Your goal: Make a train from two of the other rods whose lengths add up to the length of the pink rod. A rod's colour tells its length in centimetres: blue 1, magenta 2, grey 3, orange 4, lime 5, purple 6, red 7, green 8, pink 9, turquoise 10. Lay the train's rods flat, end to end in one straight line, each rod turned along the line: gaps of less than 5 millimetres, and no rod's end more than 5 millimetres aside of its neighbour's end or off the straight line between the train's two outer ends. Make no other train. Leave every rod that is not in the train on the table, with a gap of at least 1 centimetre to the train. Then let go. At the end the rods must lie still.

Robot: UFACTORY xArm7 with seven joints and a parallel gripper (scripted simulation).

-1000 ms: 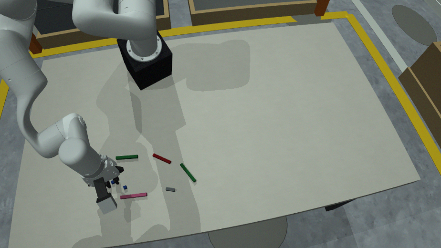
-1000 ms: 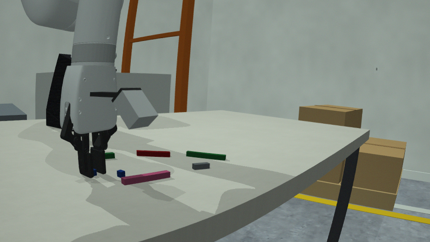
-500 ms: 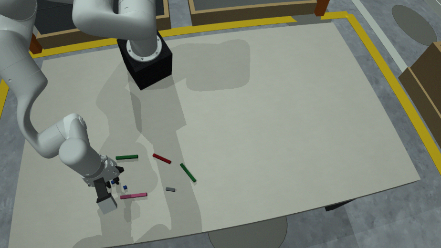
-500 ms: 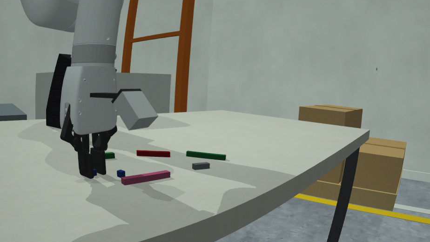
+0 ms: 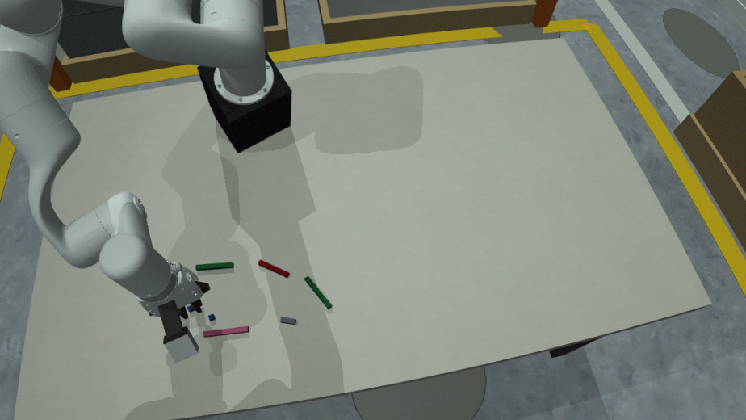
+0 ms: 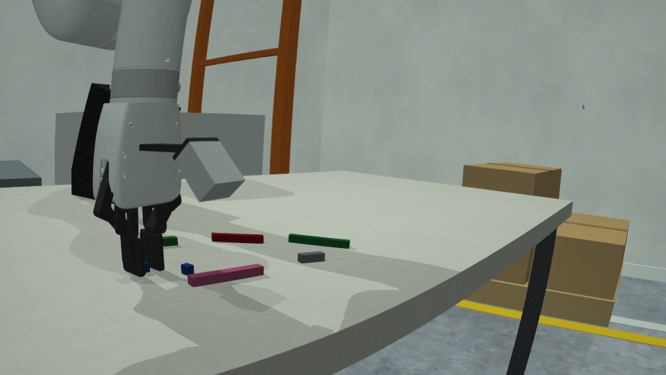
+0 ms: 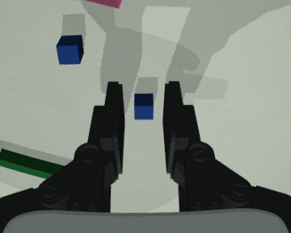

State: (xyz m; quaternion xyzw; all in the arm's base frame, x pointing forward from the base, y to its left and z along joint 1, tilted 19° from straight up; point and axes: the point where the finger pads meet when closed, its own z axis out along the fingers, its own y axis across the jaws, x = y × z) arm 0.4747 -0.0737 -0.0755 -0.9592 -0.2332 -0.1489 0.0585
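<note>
The pink rod lies 4 cm ahead of my hand, 8 cm to the left of it and 2 cm below it. Also, from my hand: grey rod: 2 cm ahead, 20 cm to the left, 2 cm below; red rod: 9 cm behind, 16 cm to the left, 2 cm below.
</note>
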